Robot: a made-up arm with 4 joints.
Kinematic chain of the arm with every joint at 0, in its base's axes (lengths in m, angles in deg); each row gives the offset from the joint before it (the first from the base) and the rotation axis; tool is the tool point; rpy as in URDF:
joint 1: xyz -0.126 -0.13 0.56 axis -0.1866 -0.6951 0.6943
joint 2: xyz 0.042 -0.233 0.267 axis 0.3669 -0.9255 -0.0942
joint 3: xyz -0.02 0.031 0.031 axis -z
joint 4: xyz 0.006 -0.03 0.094 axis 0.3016 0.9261 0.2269
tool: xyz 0.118 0.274 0.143 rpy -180 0 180
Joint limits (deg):
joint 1: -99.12..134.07
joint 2: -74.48..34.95
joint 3: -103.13..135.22
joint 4: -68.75..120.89
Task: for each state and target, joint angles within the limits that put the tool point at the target. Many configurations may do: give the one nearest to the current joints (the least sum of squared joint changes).
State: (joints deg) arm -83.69 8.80 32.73 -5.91
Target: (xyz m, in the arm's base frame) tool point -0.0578 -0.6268 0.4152
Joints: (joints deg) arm -99.12 -33.25 50.60 -0.22
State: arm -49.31 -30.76 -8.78 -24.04
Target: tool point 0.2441 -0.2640 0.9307
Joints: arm -37.63 -8.82 6.38 -19.09
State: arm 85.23 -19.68 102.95 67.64
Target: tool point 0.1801 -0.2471 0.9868
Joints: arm 36.26 -51.38 87.17 74.27
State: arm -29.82 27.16 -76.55 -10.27
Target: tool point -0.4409 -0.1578 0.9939
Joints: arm 21.01 22.72 -56.57 -0.71
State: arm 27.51 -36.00 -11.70 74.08
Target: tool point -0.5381 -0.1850 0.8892
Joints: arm 57.82 -22.23 -75.05 43.27
